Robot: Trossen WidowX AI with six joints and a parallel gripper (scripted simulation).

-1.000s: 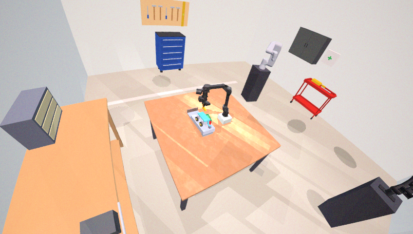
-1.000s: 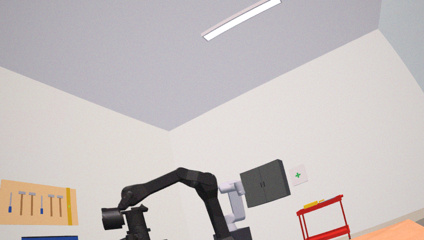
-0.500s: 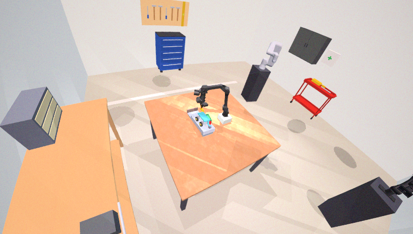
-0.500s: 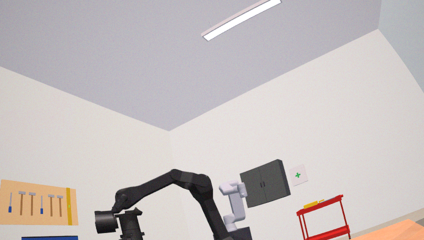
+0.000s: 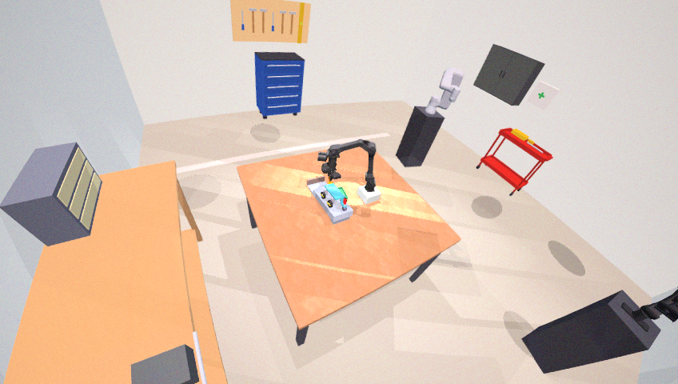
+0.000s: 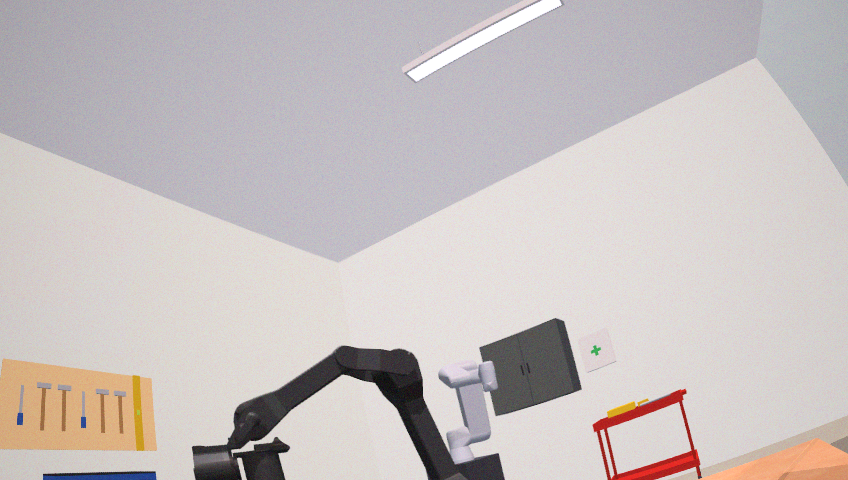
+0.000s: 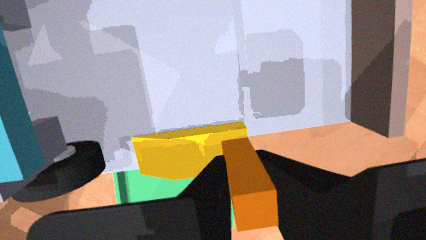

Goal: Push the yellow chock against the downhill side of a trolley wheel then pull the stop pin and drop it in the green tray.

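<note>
Now: gripper tip 2 cm past the red-headed stop pin, 27 cm to the right of it and 2 cm below it. The rest, counted from my gripper tip: green tray 8 cm behind, 5 cm to the left, 12 cm below; yellow chock 2 cm to the left, 1 cm below; trolley 2 cm ahead, 16 cm to the left.
</note>
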